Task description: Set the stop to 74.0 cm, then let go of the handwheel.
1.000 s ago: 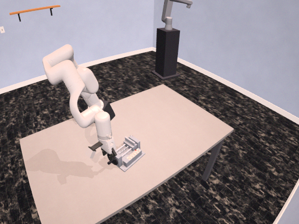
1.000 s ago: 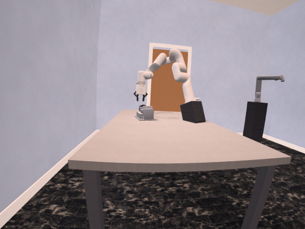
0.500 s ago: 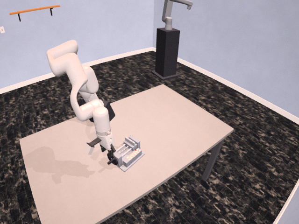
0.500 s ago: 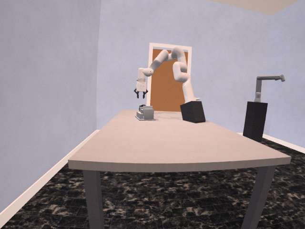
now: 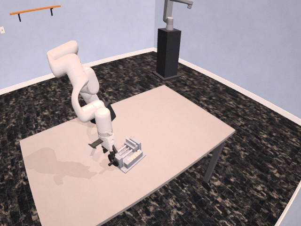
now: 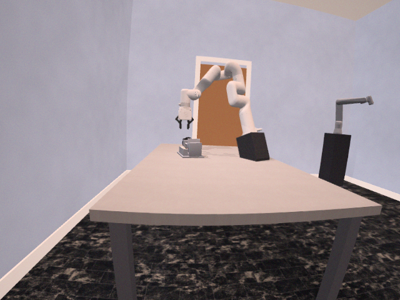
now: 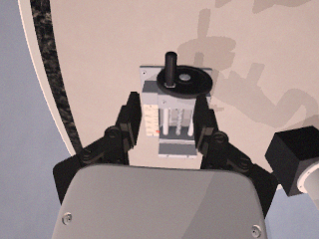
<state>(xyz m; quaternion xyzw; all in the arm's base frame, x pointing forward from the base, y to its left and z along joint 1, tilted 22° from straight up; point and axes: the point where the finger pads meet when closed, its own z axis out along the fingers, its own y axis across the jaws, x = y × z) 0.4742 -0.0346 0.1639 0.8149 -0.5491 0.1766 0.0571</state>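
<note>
The handwheel knob is 10 cm below my hand. Also, from my hand: sliding stop block 8 cm behind, 18 cm to the left, 11 cm below; then black handwheel 1 cm behind, 2 cm to the left, 11 cm below.
</note>
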